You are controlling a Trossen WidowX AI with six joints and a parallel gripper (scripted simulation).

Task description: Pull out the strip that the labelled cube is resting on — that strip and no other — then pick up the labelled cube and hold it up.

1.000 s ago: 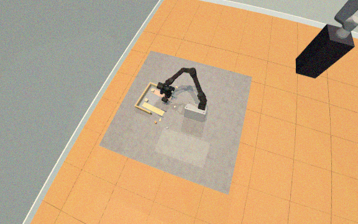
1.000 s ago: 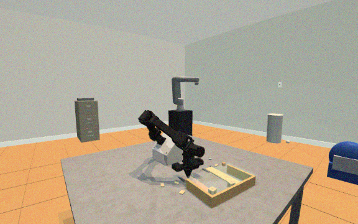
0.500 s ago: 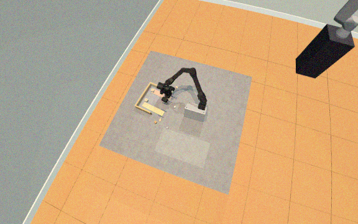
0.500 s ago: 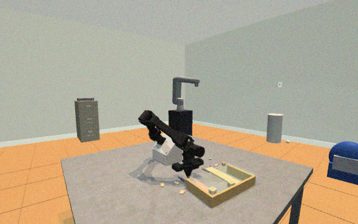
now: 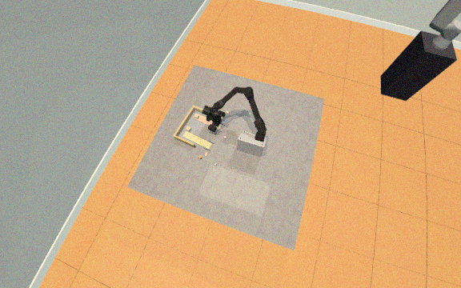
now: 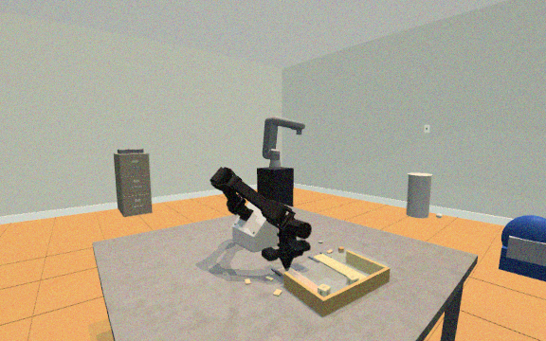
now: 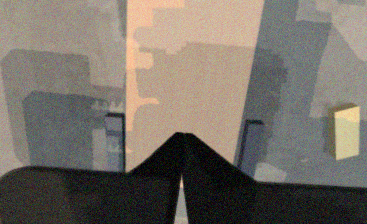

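The strip is 9 cm ahead of my gripper tip and 2 cm to the right of it. From my gripper tip the other things lie so: pale cube: 10 cm behind, 9 cm to the left.
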